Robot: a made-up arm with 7 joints.
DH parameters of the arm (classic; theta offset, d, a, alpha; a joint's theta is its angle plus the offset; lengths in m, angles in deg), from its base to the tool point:
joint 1: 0 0.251 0 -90
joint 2: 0 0 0 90
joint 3: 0 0.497 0.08 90
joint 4: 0 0 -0.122 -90
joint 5: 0 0.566 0 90
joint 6: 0 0 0.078 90
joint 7: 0 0 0 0
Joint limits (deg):
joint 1: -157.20..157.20
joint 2: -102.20..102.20
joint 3: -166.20..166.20
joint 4: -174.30..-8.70
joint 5: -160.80..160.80
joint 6: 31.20..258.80
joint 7: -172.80..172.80
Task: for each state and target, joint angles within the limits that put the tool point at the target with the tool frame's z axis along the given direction. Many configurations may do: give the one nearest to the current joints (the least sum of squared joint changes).
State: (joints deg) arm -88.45 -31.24 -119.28 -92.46 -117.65 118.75 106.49
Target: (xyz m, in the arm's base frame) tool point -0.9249 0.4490 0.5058 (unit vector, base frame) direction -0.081 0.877 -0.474
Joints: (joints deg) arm -58.28 -54.36 -119.96 -67.13 -108.15 102.55 106.49
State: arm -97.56 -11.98 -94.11 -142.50 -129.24 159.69 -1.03
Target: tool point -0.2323 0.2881 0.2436 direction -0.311 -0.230 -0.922
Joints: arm -112.89 -15.02 -123.20 -154.23 -150.82 201.28 -1.03
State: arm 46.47 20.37 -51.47 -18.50 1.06 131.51 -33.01
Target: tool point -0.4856 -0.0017 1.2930 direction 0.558 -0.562 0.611
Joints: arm -1.94 -25.68 -41.28 -8.78 7.02 116.21 -33.01
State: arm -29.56 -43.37 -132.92 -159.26 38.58 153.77 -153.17
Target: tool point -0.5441 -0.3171 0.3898 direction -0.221 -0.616 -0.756
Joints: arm -37.48 -18.14 -102.55 -136.02 43.02 172.37 -153.17
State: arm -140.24 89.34 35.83 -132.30 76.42 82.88 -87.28
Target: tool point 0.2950 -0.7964 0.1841 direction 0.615 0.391 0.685
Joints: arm -121.34 62.25 65.37 -106.13 74.12 89.35 -87.28
